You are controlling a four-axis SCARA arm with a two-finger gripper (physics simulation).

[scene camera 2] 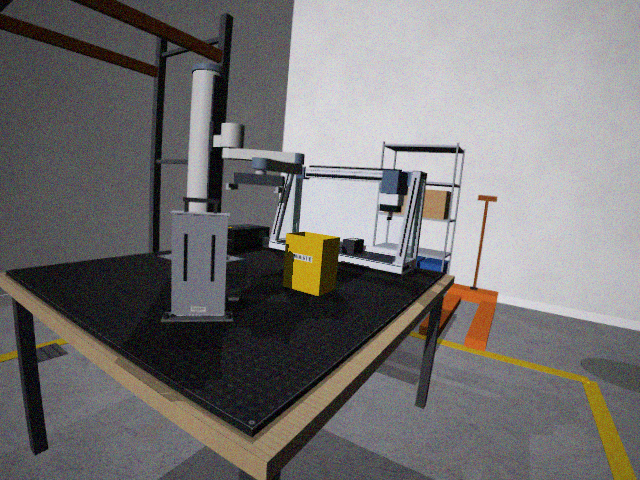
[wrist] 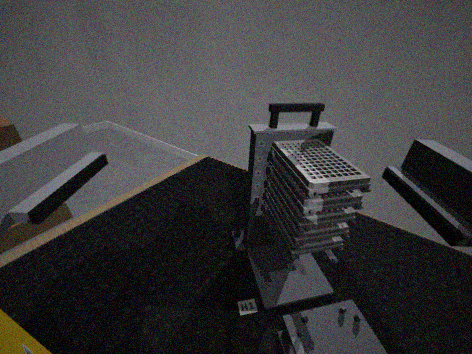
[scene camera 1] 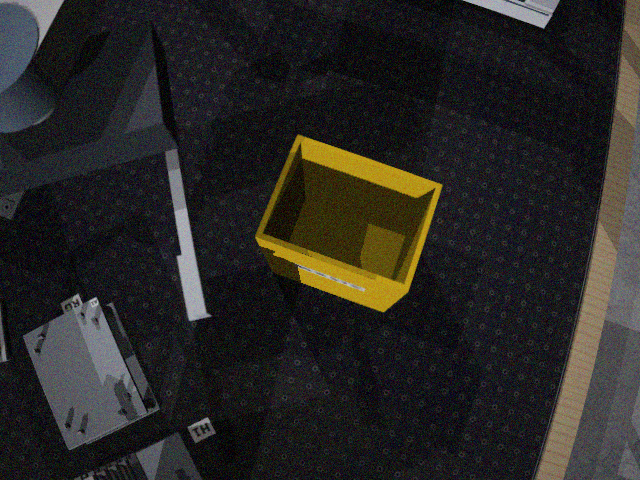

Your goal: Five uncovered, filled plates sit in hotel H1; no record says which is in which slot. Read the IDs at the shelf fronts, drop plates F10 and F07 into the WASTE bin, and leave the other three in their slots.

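Places are measured from the arm's base along level axes (x ahead, y left, z up), in centimetres.
Pixels of known places: gripper, fingertip midpoint: (scene camera 2: 252, 188) (wrist: 244, 150) (scene camera 1: 89, 341).
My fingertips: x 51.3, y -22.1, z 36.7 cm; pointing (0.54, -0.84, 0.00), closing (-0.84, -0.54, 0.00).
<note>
Ahead of a thing's pixels: the offset from my fingertips to its top centre. "spot": to the spot under its first point.
Hotel H1 (scene camera 1: 170, 457) (scene camera 2: 199, 263) (wrist: 256, 175) is an upright grey rack with a black top handle. In the wrist view its stack of several plates {dx +0.9, dy -20.7, dz -8.8 cm} (wrist: 332, 167) faces me at an angle, with gridded wells on the top plate. Small pale tags show at the shelf fronts, but I cannot read their IDs. In scene camera 2 the hotel's back panel hides the plates. The yellow WASTE bin {dx +13.4, dy +19.5, dz -15.5 cm} (scene camera 1: 330, 289) (scene camera 2: 310, 268) (wrist: 17, 335) stands apart from the hotel; no plate shows inside it. My gripper (scene camera 1: 100, 338) (scene camera 2: 255, 188) (wrist: 244, 150) is open and empty, raised in front of the hotel.
A low grey stand (scene camera 1: 77, 372) (wrist: 332, 325) with short pegs is beside the H1 label {spot: dx +3.4, dy -9.6, dz -35.4 cm} (scene camera 1: 201, 429) (wrist: 247, 306). A white gantry machine (scene camera 2: 361, 263) stands behind the bin. A dark box {spot: dx -54.7, dy +58.5, dz -29.5 cm} (scene camera 2: 248, 238) stands at the back of the table.
</note>
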